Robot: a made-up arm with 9 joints. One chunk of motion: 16 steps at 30 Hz.
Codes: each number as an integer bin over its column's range. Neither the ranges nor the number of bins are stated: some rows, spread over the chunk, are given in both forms.
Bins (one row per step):
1: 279 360 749 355 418 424 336 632 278
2: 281 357 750 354 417 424 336 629 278
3: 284 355 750 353 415 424 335 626 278
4: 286 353 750 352 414 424 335 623 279
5: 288 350 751 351 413 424 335 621 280
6: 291 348 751 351 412 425 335 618 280
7: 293 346 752 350 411 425 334 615 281
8: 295 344 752 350 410 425 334 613 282
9: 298 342 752 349 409 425 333 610 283
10: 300 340 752 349 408 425 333 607 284
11: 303 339 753 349 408 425 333 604 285
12: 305 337 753 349 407 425 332 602 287
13: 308 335 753 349 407 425 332 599 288
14: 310 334 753 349 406 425 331 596 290
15: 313 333 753 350 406 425 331 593 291
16: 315 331 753 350 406 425 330 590 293
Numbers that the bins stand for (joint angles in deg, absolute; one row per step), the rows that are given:
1: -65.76 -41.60 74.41 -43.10 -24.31 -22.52 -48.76 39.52 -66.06
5: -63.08 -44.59 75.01 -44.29 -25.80 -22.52 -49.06 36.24 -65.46
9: -60.10 -46.97 75.31 -44.88 -26.99 -22.22 -49.66 32.96 -64.57
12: -58.01 -48.46 75.60 -44.88 -27.59 -22.22 -49.95 30.57 -63.38
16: -55.02 -50.25 75.60 -44.59 -27.89 -22.22 -50.55 26.99 -61.59
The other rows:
2: -65.17 -42.50 74.71 -43.39 -24.60 -22.52 -48.76 38.62 -66.06
3: -64.27 -43.10 74.71 -43.69 -25.20 -22.52 -49.06 37.73 -66.06
4: -63.67 -43.69 74.71 -43.99 -25.50 -22.52 -49.06 36.83 -65.76
6: -62.18 -45.18 75.01 -44.29 -26.10 -22.22 -49.06 35.34 -65.46
7: -61.59 -45.78 75.31 -44.59 -26.39 -22.22 -49.36 34.45 -65.17
8: -60.99 -46.38 75.31 -44.59 -26.69 -22.22 -49.36 33.85 -64.87
10: -59.50 -47.57 75.31 -44.88 -27.29 -22.22 -49.66 32.06 -64.27
11: -58.60 -47.87 75.60 -44.88 -27.29 -22.22 -49.66 31.17 -63.97
13: -57.11 -49.06 75.60 -44.88 -27.59 -22.22 -49.95 29.67 -63.08
14: -56.52 -49.36 75.60 -44.88 -27.89 -22.22 -50.25 28.78 -62.48
15: -55.62 -49.66 75.60 -44.59 -27.89 -22.22 -50.25 27.89 -62.18

